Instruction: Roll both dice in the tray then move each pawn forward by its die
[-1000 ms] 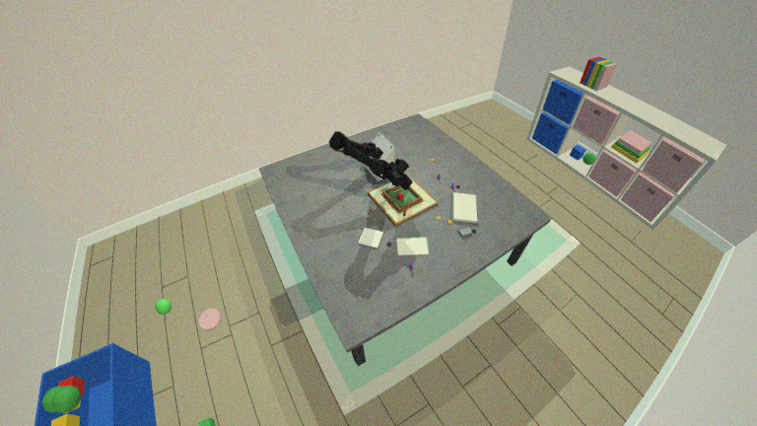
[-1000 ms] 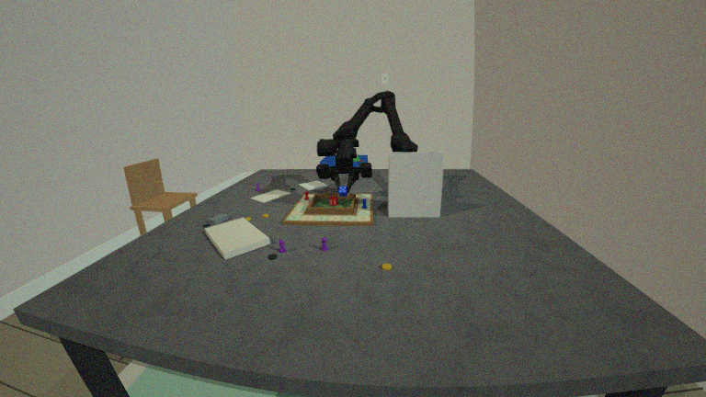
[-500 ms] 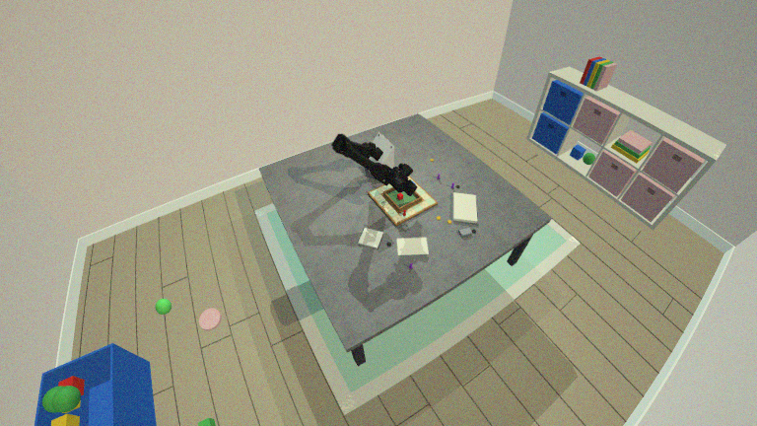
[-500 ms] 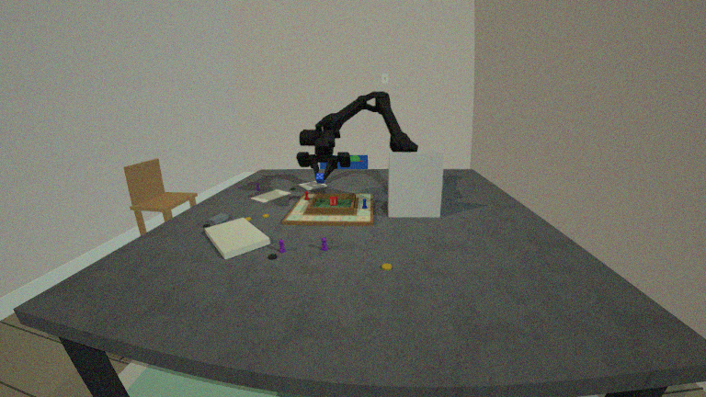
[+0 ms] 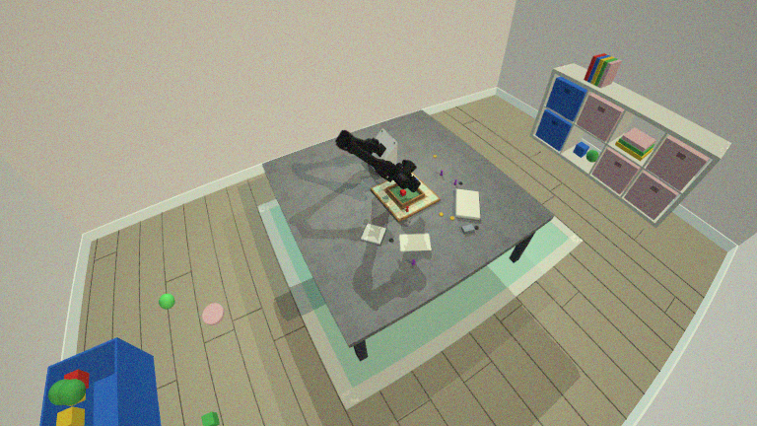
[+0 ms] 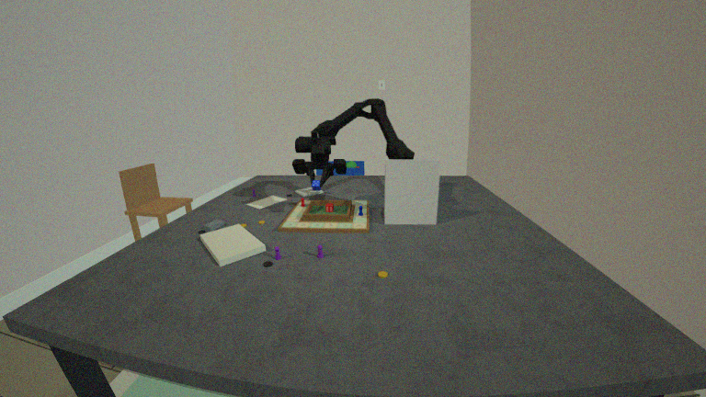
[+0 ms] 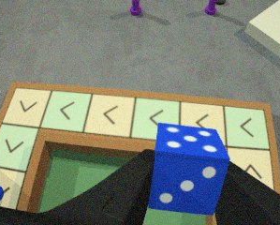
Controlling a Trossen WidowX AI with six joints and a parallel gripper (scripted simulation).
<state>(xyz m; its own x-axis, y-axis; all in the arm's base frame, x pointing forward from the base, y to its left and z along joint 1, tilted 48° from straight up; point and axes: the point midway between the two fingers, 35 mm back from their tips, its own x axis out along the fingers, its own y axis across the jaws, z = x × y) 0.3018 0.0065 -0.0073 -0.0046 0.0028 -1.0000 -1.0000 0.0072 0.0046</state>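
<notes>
The red pawn lies 10 cm to the right of my gripper tip, 9 cm below it and 8 cm ahead of it. Round my gripper tip: green tray (11 cm below, 4 cm to the right, 3 cm behind); blue pawn (15 cm behind, 9 cm below, 2 cm to the right); flat white box (22 cm to the left, 21 cm ahead, 11 cm below).
</notes>
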